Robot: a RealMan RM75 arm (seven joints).
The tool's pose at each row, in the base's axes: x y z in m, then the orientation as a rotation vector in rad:
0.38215 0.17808 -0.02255 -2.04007 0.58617 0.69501
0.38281 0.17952 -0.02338 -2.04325 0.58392 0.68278
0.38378 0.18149 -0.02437 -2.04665 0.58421 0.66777
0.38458 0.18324 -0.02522 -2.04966 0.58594 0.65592
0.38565 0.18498 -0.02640 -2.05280 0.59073 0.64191
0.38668 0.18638 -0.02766 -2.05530 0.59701 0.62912
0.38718 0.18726 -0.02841 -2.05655 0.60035 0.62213
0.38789 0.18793 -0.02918 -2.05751 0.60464 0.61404
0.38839 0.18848 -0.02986 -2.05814 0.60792 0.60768
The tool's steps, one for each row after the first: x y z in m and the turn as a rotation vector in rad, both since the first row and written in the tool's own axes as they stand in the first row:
0.00083 -0.00066 0.00144 0.00155 0.00776 -0.00670
0.00192 -0.00168 0.00333 0.00407 0.01832 -0.01273
0.00283 -0.00257 0.00501 0.00582 0.02739 -0.01640
0.00415 -0.00343 0.00676 0.00841 0.03906 -0.01877
0.00554 -0.00404 0.00827 0.01117 0.05035 -0.01954
0.00628 -0.00436 0.00924 0.01276 0.05645 -0.02002
0.00722 -0.00470 0.00999 0.01504 0.06350 -0.02027
0.00796 -0.00489 0.01064 0.01692 0.06897 -0.02052

